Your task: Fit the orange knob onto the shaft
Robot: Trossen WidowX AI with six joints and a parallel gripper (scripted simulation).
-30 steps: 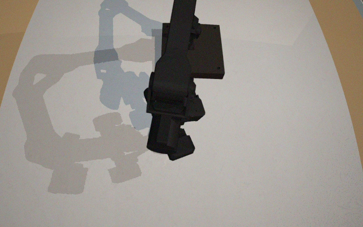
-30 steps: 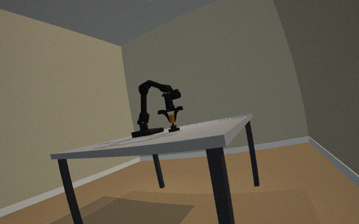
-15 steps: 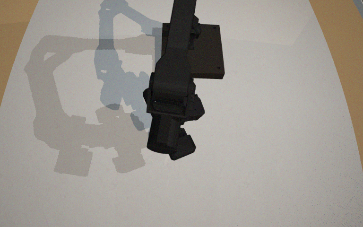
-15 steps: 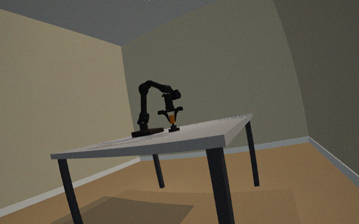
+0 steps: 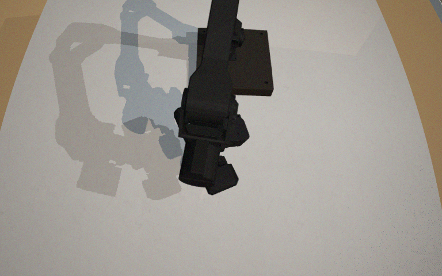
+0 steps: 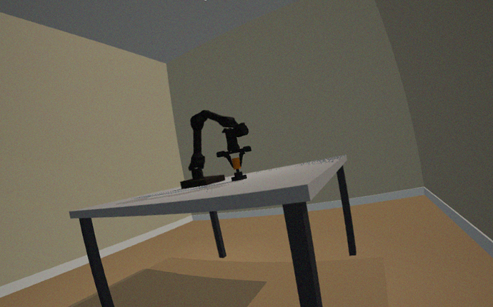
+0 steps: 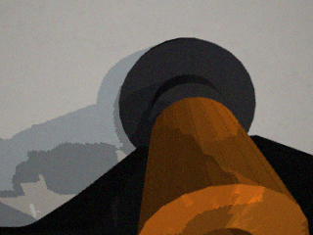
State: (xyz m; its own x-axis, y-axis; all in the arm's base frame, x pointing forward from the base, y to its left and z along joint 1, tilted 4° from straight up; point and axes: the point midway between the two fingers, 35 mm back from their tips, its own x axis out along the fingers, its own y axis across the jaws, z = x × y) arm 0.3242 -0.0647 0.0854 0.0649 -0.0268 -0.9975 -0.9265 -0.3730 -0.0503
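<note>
My gripper tip is 2 cm below the orange knob. The rest, counted from my gripper tip: round dark pedestal (4 cm below).
</note>
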